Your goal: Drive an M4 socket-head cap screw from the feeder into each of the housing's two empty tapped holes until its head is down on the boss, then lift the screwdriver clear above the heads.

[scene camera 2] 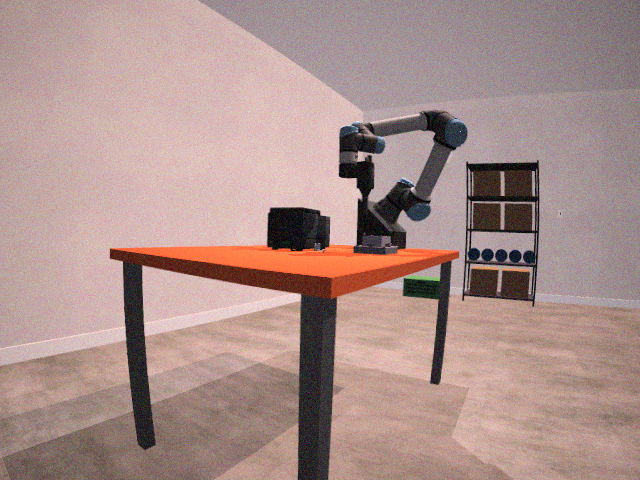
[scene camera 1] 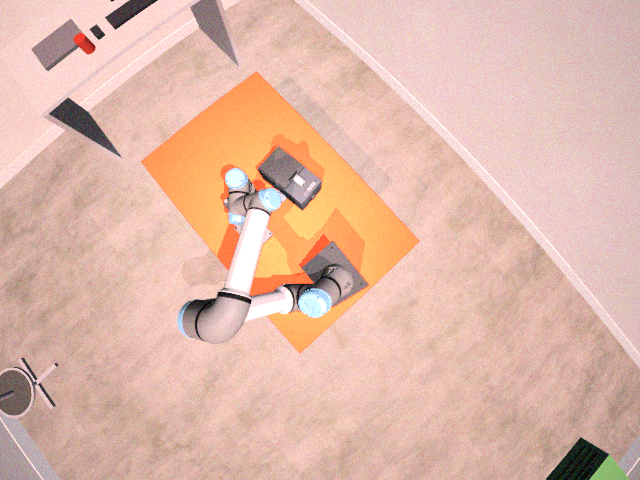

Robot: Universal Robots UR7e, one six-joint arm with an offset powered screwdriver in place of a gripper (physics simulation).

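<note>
My screwdriver [scene camera 2: 365,198] points down, upright, from the wrist in scene camera 2. Its lower end is dark against the arm's dark stand, so the bit, any screw on it and its exact height above the housing cannot be made out. In scene camera 1 the wrist and forearm cover the screwdriver. The housing [scene camera 2: 376,241] is a small grey block on a flat base below the screwdriver; a pale corner of the housing [scene camera 1: 266,235] shows beside the forearm. Its holes and any screw heads are too small or hidden to tell. The dark box-shaped feeder [scene camera 1: 282,167] [scene camera 2: 293,227] stands beside it.
The orange table [scene camera 1: 206,139] [scene camera 2: 232,263] carries everything. The arm's base stands on a dark mounting plate [scene camera 1: 330,253] near one end. The elbow [scene camera 1: 222,317] reaches out past the table edge. A small grey part [scene camera 2: 317,246] sits beside the feeder. A shelf rack [scene camera 2: 502,198] stands at the back.
</note>
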